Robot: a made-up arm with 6 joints.
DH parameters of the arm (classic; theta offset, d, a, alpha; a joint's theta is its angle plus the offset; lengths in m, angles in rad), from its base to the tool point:
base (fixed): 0.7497 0 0.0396 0
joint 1: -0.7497 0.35 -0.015 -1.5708
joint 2: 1.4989 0 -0.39 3.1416
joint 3: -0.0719 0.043 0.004 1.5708
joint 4: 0 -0.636 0.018 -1.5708
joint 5: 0 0.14 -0.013 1.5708
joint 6: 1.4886 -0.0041 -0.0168 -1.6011
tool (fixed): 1.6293 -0.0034 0 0
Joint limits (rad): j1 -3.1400..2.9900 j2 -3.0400..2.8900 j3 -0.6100..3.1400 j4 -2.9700..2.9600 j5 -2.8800..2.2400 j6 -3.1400..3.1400
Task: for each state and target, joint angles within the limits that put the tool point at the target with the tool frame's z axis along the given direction. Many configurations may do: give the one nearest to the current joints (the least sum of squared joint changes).
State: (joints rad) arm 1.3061 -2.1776 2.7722 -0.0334 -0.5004 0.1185
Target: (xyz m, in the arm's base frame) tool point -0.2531 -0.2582 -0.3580 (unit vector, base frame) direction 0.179 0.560 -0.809
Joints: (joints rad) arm 0.3729 -1.6665 3.0434 0.4549 -0.9545 0.3310
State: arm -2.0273 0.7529 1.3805 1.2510 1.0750 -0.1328
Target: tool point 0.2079 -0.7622 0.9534 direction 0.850 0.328 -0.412
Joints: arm -1.3287 0.7772 1.0885 1.8670 0.2687 0.1600
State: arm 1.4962 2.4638 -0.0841 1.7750 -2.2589 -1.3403
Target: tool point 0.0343 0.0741 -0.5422 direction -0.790 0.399 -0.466
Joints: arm 2.2587 2.3961 0.2540 1.9323 -2.3724 -1.5233
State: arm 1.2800 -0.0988 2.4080 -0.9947 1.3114 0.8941
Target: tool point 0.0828 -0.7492 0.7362 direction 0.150 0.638 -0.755
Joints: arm 1.5386 -0.2030 3.1245 -1.1754 0.8742 0.9227
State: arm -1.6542 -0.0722 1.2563 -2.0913 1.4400 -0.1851
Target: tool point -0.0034 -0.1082 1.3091 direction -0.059 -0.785 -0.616
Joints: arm -1.8729 -0.1372 1.2450 -1.9217 1.3548 -0.9887
